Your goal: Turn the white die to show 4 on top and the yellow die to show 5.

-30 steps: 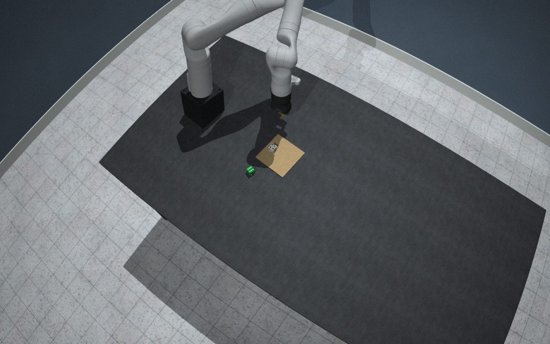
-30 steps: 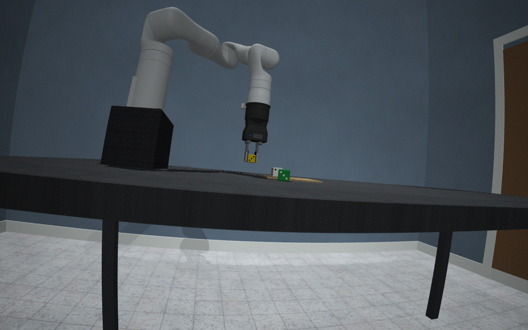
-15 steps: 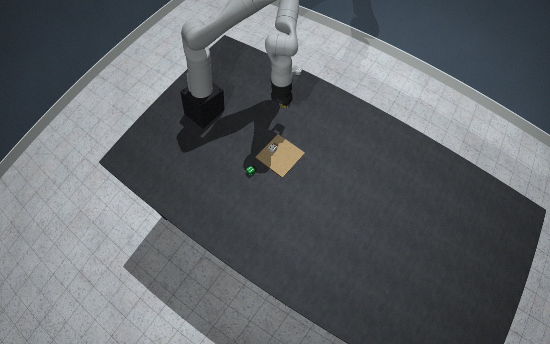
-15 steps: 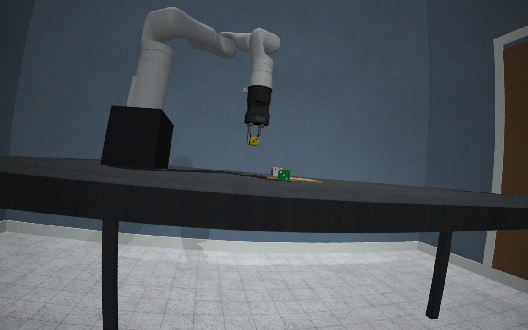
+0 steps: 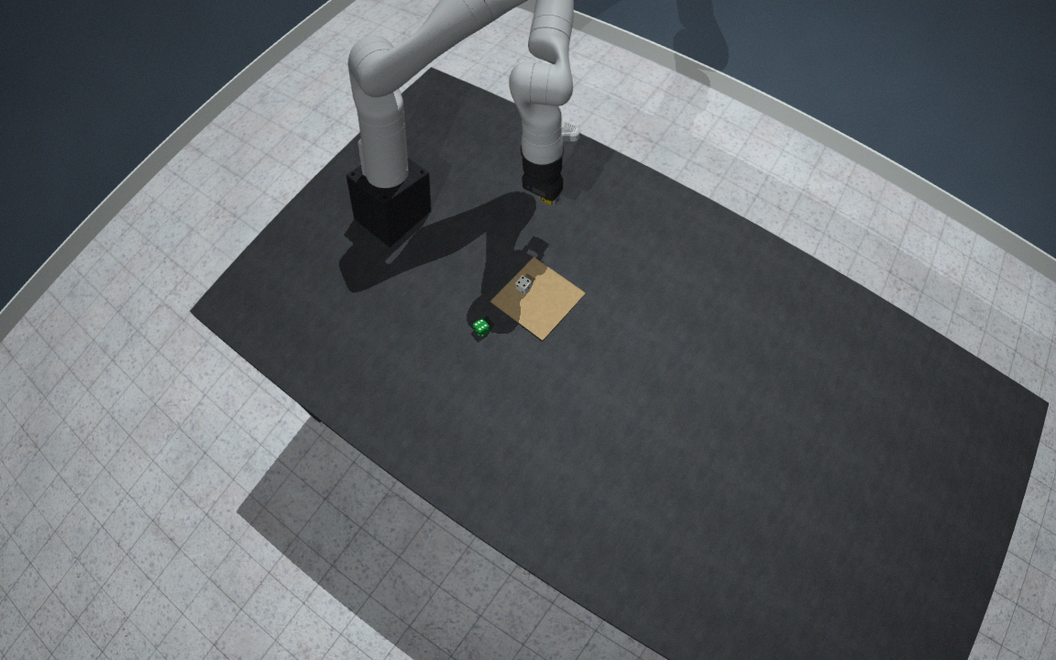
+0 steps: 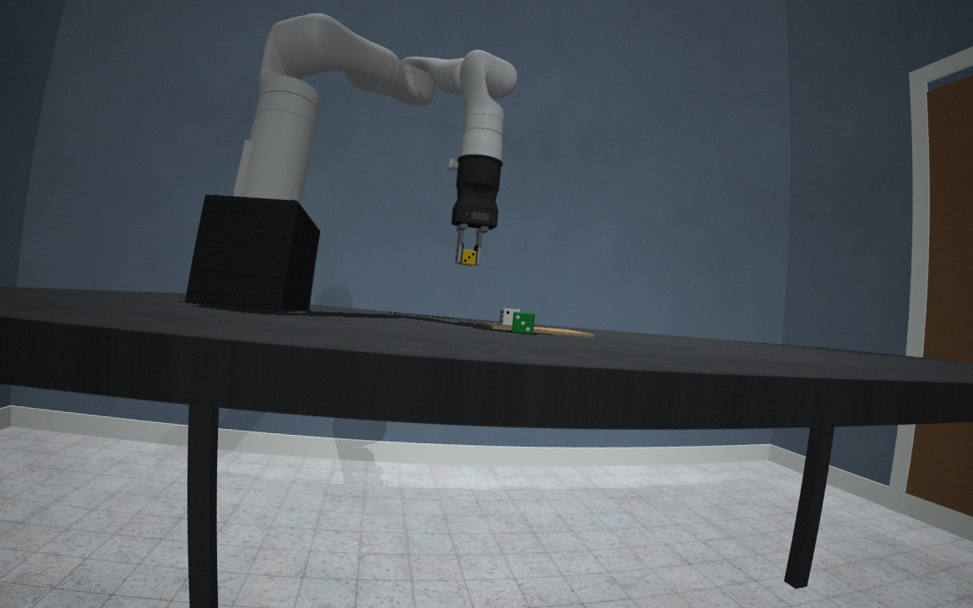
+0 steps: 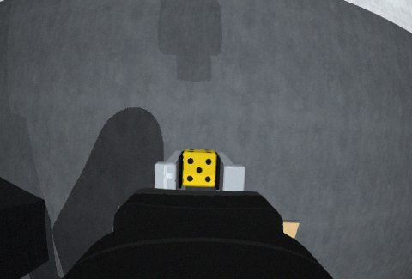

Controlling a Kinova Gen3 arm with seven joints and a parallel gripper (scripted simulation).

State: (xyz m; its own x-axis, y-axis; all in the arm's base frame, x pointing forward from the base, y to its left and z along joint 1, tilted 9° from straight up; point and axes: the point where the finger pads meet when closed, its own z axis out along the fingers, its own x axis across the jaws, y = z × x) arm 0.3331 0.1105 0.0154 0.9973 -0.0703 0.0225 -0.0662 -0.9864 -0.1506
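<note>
Now: the tan mat 6 cm ahead of my hand, 17 cm to the right of it and 12 cm below it. Also, from my hand: green die 29 cm to the right, 11 cm below; yellow die 1 cm below; white die 3 cm ahead, 17 cm to the right, 10 cm below.
</note>
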